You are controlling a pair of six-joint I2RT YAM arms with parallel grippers.
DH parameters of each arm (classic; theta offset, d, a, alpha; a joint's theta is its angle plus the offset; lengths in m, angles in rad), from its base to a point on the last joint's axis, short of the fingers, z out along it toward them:
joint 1: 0 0.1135 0.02 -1.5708
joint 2: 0 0 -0.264 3.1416
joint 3: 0.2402 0 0.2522 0
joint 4: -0.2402 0 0.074 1.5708
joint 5: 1.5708 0 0 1.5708
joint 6: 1.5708 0.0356 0 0
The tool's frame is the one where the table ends.
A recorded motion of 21 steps. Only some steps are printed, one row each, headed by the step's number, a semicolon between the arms.
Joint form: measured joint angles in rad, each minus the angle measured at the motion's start. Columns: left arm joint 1, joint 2, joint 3, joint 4, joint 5, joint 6; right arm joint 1, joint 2, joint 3, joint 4, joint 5, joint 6.
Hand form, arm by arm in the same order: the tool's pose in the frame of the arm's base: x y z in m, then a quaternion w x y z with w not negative. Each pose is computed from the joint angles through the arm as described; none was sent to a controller.
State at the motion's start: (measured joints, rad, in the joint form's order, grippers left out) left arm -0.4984 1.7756 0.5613 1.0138 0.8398 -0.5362; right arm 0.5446 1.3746 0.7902 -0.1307 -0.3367 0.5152
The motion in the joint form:
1: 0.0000 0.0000 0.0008 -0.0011 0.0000 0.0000; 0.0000 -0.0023 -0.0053 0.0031 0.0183 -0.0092
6: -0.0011 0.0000 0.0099 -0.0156 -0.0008 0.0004; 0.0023 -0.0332 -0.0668 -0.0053 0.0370 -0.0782
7: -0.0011 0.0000 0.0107 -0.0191 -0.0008 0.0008; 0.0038 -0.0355 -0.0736 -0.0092 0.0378 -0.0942
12: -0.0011 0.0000 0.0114 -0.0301 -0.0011 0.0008; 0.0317 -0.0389 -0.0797 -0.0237 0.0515 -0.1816
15: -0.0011 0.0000 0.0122 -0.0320 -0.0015 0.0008; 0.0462 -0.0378 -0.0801 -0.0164 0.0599 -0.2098
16: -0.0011 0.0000 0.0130 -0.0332 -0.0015 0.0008; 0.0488 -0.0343 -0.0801 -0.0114 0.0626 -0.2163
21: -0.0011 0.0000 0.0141 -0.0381 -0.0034 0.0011; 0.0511 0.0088 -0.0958 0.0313 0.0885 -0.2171
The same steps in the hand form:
1: 0.2608 -0.1721 0.1440 0.34599 0.24451 0.71189 -0.56010; 0.2393 0.1580 0.2158 0.28215 -0.08310 0.89690 0.33025
6: 0.2622 -0.1733 0.1448 0.34402 0.24393 0.71337 -0.55969; 0.2278 0.1510 0.2036 0.28141 -0.10903 0.90285 0.30625
7: 0.2623 -0.1733 0.1446 0.34313 0.24364 0.71409 -0.55944; 0.2262 0.1505 0.2018 0.28032 -0.11631 0.90360 0.30233
12: 0.2623 -0.1733 0.1437 0.33938 0.24186 0.71706 -0.55870; 0.2202 0.1551 0.1995 0.28503 -0.16493 0.90005 0.28542
15: 0.2624 -0.1733 0.1437 0.33909 0.24157 0.71743 -0.55853; 0.2187 0.1584 0.1996 0.29130 -0.18280 0.89594 0.28110
16: 0.2626 -0.1734 0.1438 0.33894 0.24150 0.71754 -0.55850; 0.2189 0.1592 0.1991 0.29308 -0.18644 0.89505 0.27971
21: 0.2627 -0.1735 0.1436 0.33815 0.24044 0.71887 -0.55773; 0.2223 0.1613 0.1865 0.29175 -0.18267 0.90021 0.26671

